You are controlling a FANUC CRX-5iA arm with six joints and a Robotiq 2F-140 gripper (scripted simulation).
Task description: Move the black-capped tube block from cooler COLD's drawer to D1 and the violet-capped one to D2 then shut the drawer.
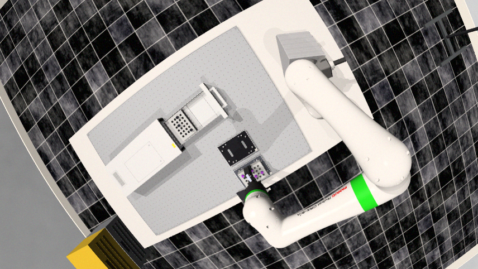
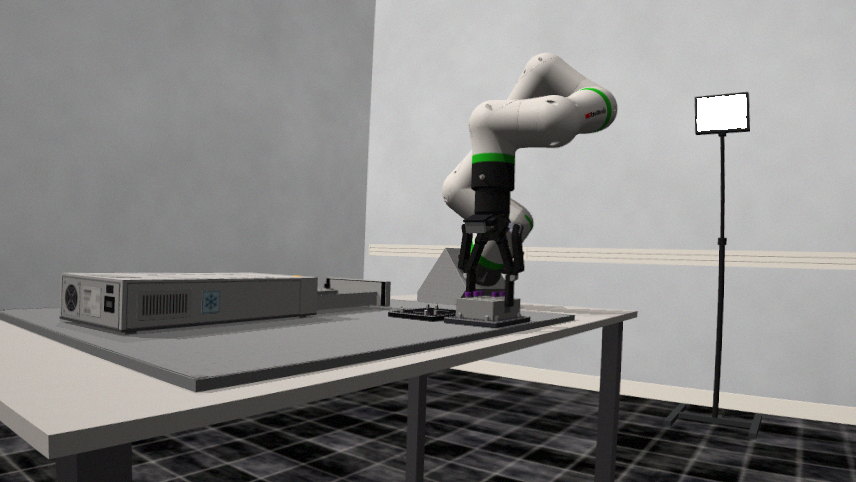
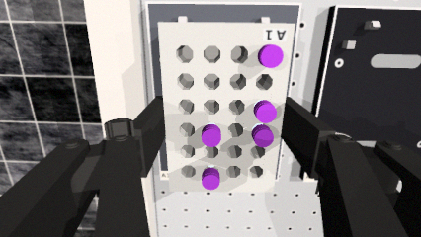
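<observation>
Now: hand 3 cm above the violet-capped cooling block. From my hand the other things lie so: slot D1: 15 cm to the right, 6 cm below, 2 cm ahead; then cooler drawer: 38 cm to the right, 14 cm ahead, 2 cm below; then slot D2: 6 cm below.
</observation>
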